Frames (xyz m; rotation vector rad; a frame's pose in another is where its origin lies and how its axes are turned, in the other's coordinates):
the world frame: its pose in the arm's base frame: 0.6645 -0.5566 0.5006 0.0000 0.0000 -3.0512
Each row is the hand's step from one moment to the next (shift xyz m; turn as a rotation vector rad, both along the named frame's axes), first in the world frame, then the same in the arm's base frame.
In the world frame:
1: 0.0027 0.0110 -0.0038 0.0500 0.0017 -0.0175
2: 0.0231 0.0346 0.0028 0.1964 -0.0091 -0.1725
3: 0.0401 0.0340 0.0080 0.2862 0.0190 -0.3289
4: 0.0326 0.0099 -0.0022 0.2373 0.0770 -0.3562
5: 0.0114 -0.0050 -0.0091 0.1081 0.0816 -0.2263
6: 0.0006 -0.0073 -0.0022 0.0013 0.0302 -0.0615
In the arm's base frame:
1: -0.0017 -0.0112 -0.0038 -0.0496 -0.0062 -0.0175
2: -0.0199 -0.0365 0.0028 -0.1964 -0.0087 -0.1725
3: -0.0369 -0.0375 0.0080 -0.2833 -0.0448 -0.3289
4: -0.0316 -0.0128 -0.0022 -0.2294 -0.0981 -0.3562
5: -0.0118 0.0040 -0.0091 -0.1003 -0.0910 -0.2263
6: -0.0013 0.0072 -0.0022 0.0014 -0.0302 -0.0615

